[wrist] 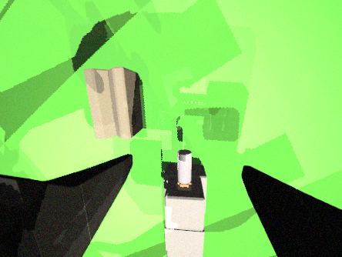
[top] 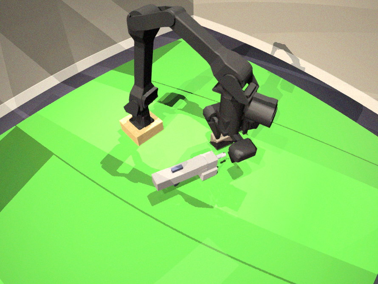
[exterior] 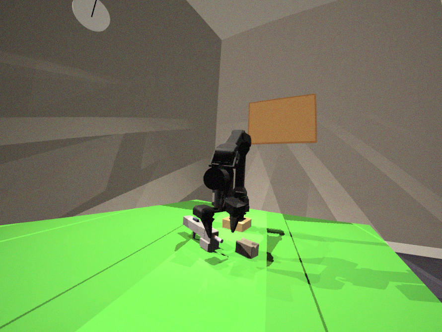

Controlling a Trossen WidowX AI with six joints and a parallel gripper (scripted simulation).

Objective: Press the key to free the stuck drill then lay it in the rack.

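My gripper tip is 6 cm to the left of the drill, 2 cm past it and 2 cm above it. The rest, counted from my gripper tip: rack (6 cm to the left, 6 cm behind, 5 cm below); blue key (15 cm to the right, 4 cm behind, 1 cm below).
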